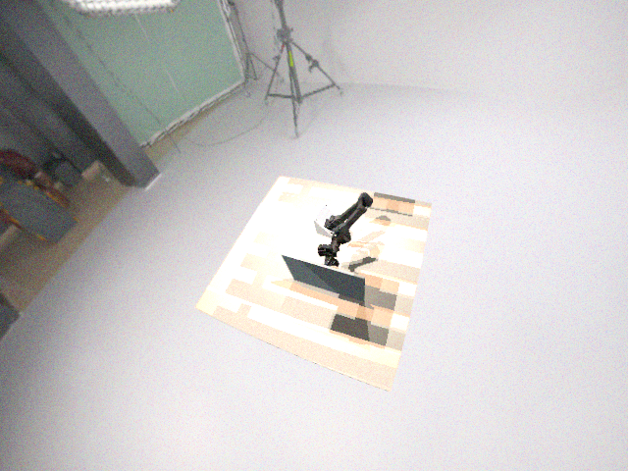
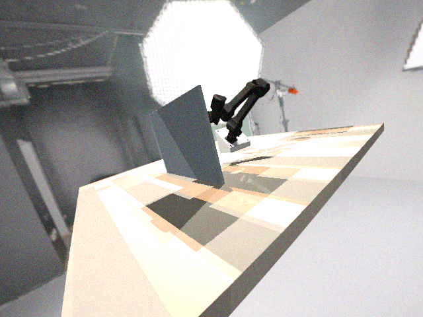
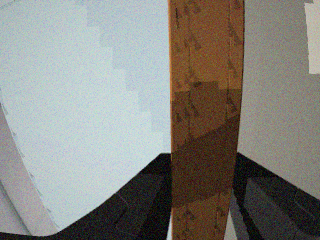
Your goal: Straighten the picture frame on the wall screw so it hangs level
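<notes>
My gripper tip is now 5 cm above the picture frame, 1 cm to the right of it and 1 cm short of it. From my gripper tip the other things lie so: wall panel (7 cm below, 2 cm ahead).
</notes>
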